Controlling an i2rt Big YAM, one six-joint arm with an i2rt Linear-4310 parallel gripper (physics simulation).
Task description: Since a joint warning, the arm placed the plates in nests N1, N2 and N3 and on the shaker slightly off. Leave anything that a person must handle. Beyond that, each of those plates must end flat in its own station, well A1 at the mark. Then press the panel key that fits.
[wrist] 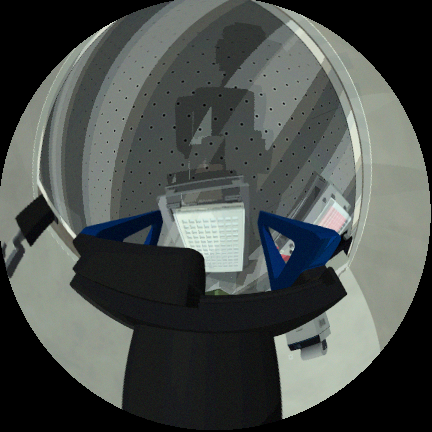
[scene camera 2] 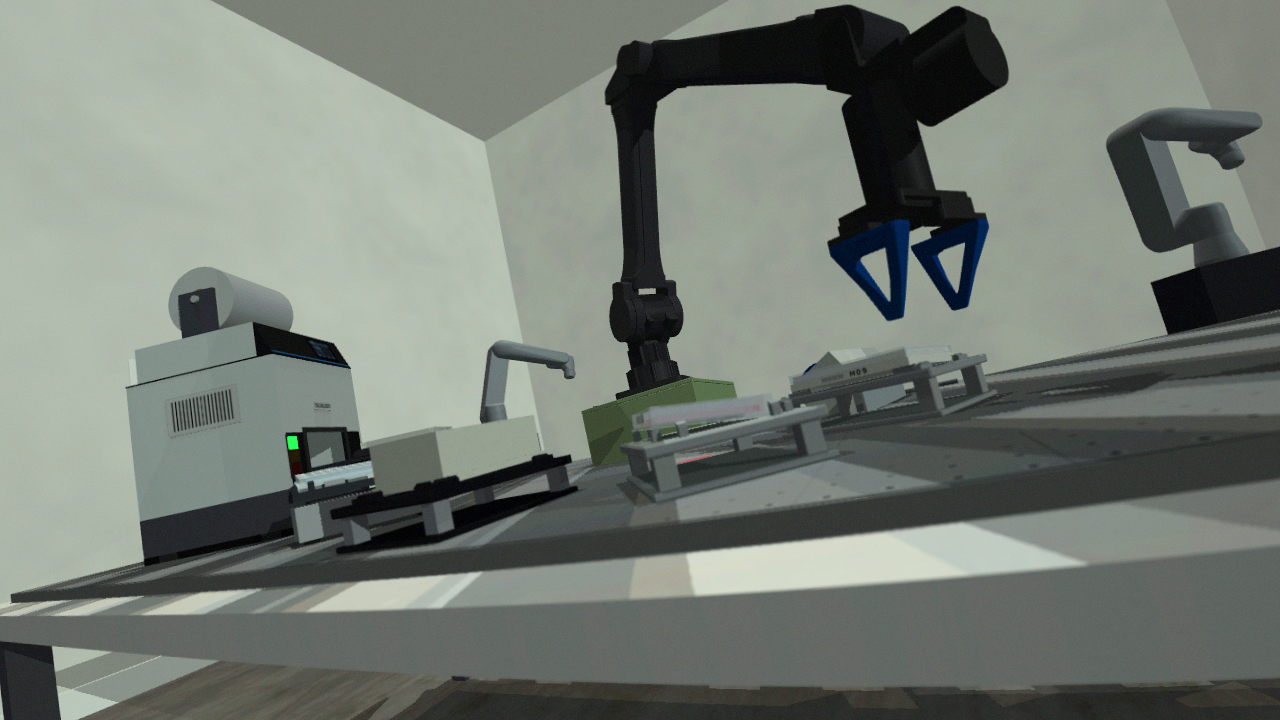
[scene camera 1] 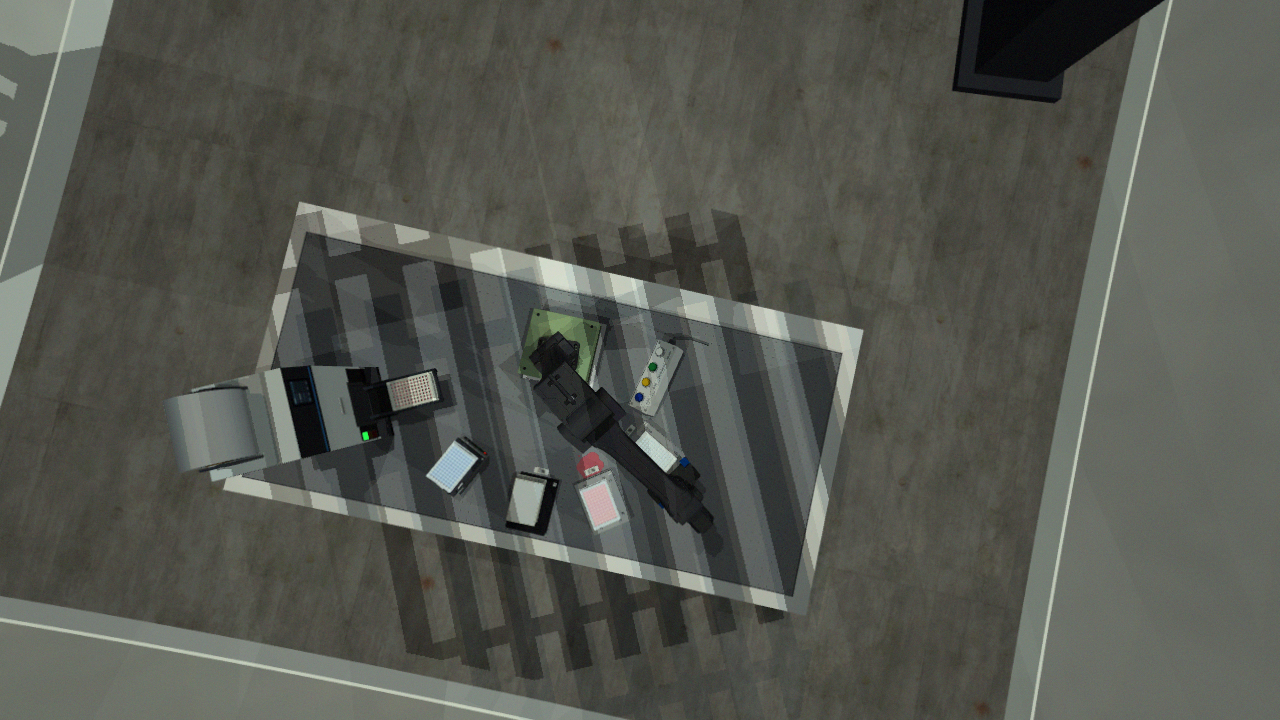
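Note:
My gripper (scene camera 2: 927,311) (wrist: 209,216) is open and empty, above the white well plate (scene camera 1: 656,450) (wrist: 217,242) on a grey raised nest (scene camera 2: 930,394); the arm partly covers both in the top view. A pink plate (scene camera 1: 598,502) (wrist: 334,215) lies on another grey nest (scene camera 2: 664,472). A tall beige plate (scene camera 1: 529,499) (scene camera 2: 407,461) sits on a black stand (scene camera 1: 546,512) (scene camera 2: 437,516). A pale blue plate (scene camera 1: 454,465) (scene camera 2: 326,477) lies left of it. The key panel (scene camera 1: 656,376) has white, green, yellow and blue keys. A1 marks and station names are too small to read.
A large grey machine (scene camera 1: 340,411) (scene camera 2: 241,429) with a green light stands at the left. A plate with reddish-brown wells (scene camera 1: 413,390) lies on its extended tray. The arm's green base (scene camera 1: 581,327) (scene camera 2: 604,437) is near the table's back edge. A red spot (scene camera 1: 586,459) lies behind the pink plate.

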